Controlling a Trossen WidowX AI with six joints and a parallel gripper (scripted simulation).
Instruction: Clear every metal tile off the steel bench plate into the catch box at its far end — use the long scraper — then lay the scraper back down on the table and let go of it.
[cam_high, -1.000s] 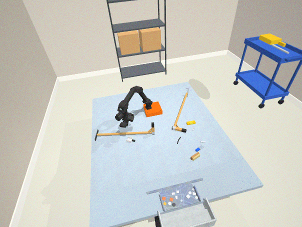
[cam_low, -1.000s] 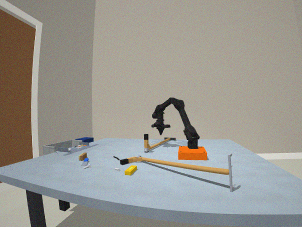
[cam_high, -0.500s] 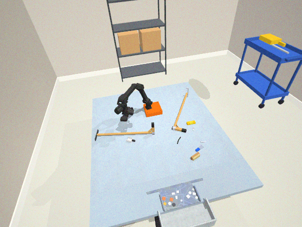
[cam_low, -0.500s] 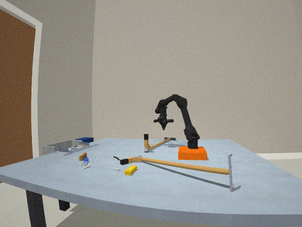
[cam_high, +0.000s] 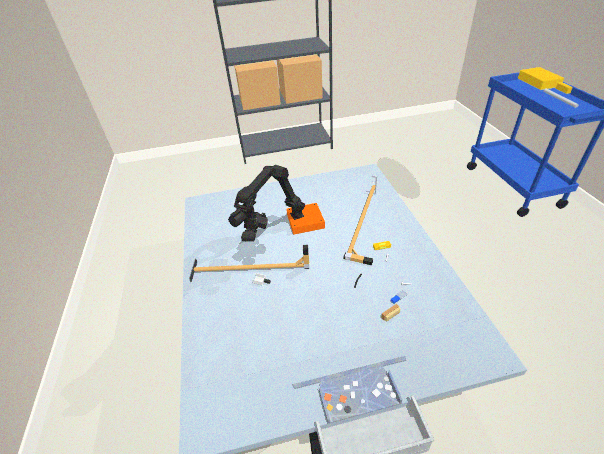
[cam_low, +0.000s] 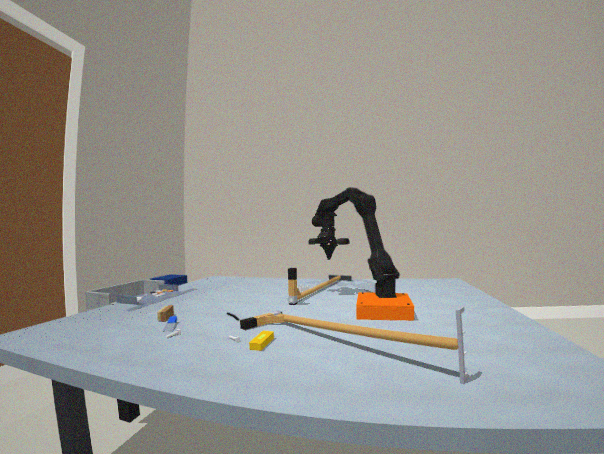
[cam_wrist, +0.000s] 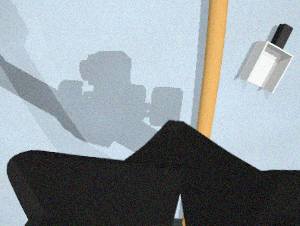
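Now: gripper tip 4 cm short of the scraper, 5 cm to the left of it and 9 cm above it. Round my gripper tip: white-and-black piece 15 cm ahead, 2 cm to the right, 15 cm below; then yellow block 22 cm ahead, 62 cm to the left, 14 cm below; then black curved strip 35 cm ahead, 39 cm to the left, 15 cm below.
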